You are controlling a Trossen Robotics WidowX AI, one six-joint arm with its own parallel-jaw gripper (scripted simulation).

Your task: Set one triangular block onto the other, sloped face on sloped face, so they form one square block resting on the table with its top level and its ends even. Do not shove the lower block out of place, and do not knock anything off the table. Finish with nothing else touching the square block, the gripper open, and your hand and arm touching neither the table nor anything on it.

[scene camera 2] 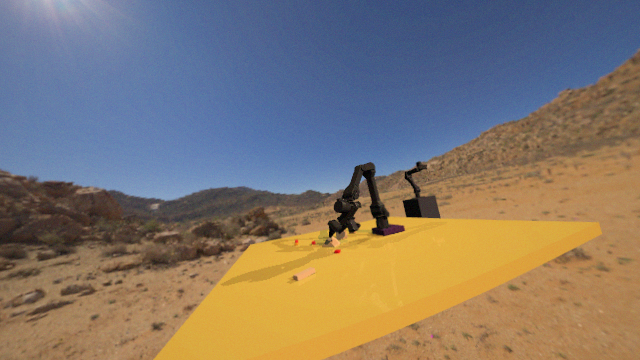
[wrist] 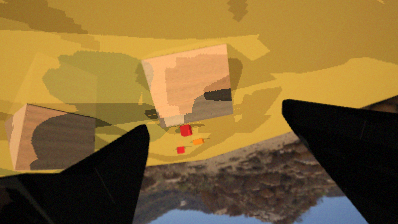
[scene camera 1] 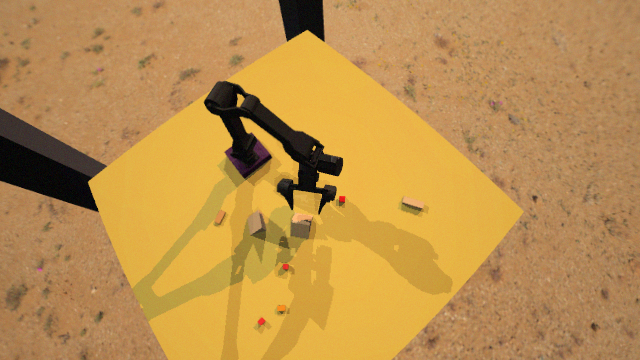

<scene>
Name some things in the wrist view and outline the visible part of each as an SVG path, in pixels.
The gripper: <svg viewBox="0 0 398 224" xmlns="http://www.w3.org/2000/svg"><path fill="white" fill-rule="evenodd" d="M147 126L145 124L138 125L120 138L59 173L28 172L0 177L0 224L133 224L132 221L148 158L150 136ZM283 100L282 116L292 131L312 153L323 169L327 171L328 175L344 192L344 195L349 198L368 224L398 224L398 113L295 99Z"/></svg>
A triangular wooden block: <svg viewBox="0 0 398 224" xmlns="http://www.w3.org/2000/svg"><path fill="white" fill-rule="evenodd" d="M226 44L223 43L141 59L161 128L233 114Z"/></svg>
A triangular wooden block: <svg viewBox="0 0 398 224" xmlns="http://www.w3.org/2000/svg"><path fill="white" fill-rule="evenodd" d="M4 123L14 171L62 170L73 166L95 152L96 118L26 103Z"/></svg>
</scene>
